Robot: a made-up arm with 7 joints.
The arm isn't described. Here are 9 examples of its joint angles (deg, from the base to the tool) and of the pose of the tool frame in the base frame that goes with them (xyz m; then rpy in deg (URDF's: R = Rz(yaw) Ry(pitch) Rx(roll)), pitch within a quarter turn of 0, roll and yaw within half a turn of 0).
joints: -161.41 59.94 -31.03 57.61 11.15 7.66 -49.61
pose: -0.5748 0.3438 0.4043 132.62 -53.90 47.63
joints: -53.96 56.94 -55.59 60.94 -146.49 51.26 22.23
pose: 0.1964 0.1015 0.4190 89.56 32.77 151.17
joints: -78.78 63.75 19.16 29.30 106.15 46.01 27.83
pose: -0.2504 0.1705 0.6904 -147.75 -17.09 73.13
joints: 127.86 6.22 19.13 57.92 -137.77 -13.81 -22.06
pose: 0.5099 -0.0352 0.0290 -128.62 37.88 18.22
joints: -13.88 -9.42 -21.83 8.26 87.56 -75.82 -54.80
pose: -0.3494 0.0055 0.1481 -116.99 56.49 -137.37
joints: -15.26 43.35 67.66 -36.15 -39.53 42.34 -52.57
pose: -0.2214 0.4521 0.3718 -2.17 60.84 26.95
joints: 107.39 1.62 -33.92 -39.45 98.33 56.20 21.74
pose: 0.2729 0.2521 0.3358 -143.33 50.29 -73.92
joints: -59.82 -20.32 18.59 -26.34 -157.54 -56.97 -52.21
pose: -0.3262 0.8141 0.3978 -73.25 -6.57 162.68
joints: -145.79 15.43 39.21 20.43 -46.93 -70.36 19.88
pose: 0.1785 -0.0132 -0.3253 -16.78 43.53 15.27
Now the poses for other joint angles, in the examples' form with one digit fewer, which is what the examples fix.
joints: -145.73 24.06 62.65 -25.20 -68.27 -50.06 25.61
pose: 0.065 0.676 -0.406 38.1 3.5 62.3
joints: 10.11 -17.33 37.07 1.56 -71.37 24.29 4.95
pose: 0.007 0.584 0.392 115.0 36.7 26.6
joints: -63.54 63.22 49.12 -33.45 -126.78 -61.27 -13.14
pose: -0.551 0.550 -0.040 60.0 1.6 137.7
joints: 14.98 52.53 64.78 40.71 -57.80 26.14 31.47
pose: 0.118 0.018 0.511 173.4 16.0 143.2
